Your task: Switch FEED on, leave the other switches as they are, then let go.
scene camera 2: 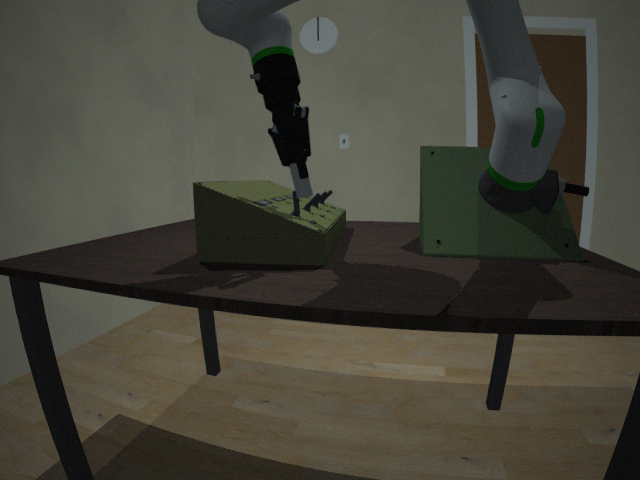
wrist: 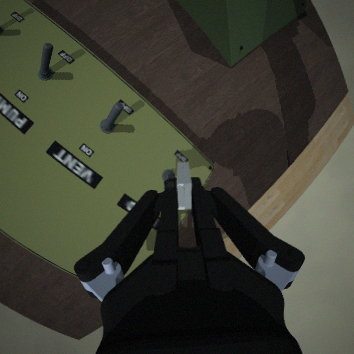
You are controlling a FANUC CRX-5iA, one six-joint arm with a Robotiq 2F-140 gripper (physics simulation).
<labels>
The gripper shows in scene camera 2 (305,196) and in the wrist view (182,171).
</labels>
